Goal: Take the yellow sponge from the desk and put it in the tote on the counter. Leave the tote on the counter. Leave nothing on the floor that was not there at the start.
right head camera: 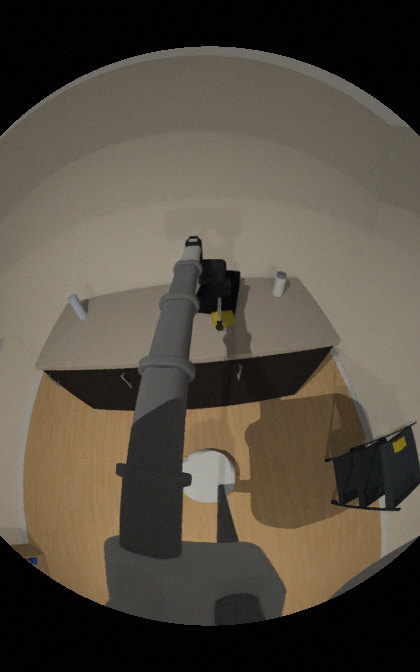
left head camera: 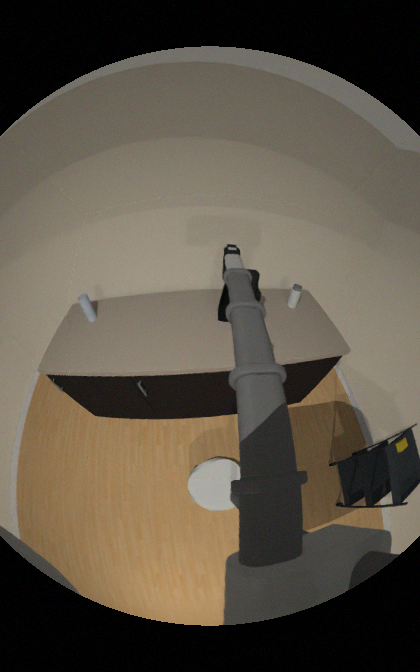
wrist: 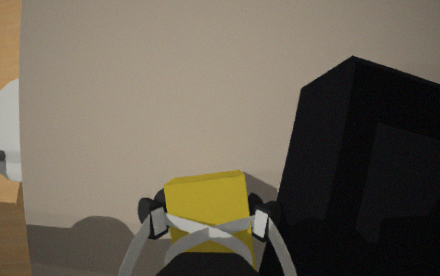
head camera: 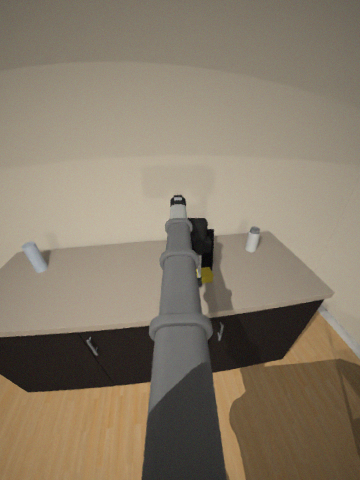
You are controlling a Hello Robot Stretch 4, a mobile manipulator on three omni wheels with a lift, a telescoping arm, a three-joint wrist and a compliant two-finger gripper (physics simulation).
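Frame: origin at the robot's base, x down, y right, z back, level; centimetres.
Seen in the pictures: gripper, fingertip midpoint: (wrist: pixel 208 207).
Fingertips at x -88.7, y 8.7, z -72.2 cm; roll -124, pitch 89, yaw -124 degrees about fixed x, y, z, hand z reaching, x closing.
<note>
Offsets run from my fingertips to a thing's top centre. Level surfaces: height alone.
The yellow sponge @[dx -5.0, dy +1.8, dz -0.5 cm] (head camera: pixel 206 275) (right head camera: pixel 229 318) (wrist: pixel 207 195) is between the fingers of my gripper (wrist: pixel 208 207), which is shut on it. The gripper holds it above the counter @[dx +0.4 cm] (head camera: pixel 100 285) (left head camera: pixel 150 340) (right head camera: pixel 285 325) (wrist: pixel 125 100). The black tote @[dx -9.6, dy +0.8, dz -21.6 cm] (head camera: pixel 209 255) (left head camera: pixel 223 305) (right head camera: pixel 233 290) (wrist: pixel 320 150) stands on the counter. The sponge is outside the tote's rim, on its near side in the right head view and left of it in the wrist view. My arm and wrist hide part of the tote in the head views.
A light blue cylinder @[dx -16.6, dy -89.3, dz -10.9 cm] (head camera: pixel 35 257) (left head camera: pixel 87 307) (right head camera: pixel 77 306) stands at the counter's left, a white bottle @[dx -14.4, dy +36.1, dz -25.4 cm] (head camera: pixel 252 240) (left head camera: pixel 294 296) (right head camera: pixel 279 284) at the right. My round white base (left head camera: pixel 212 485) (right head camera: pixel 210 475) is on the floor. A dark stand (left head camera: pixel 404 465) (right head camera: pixel 400 470) with a yellow patch is at the right.
</note>
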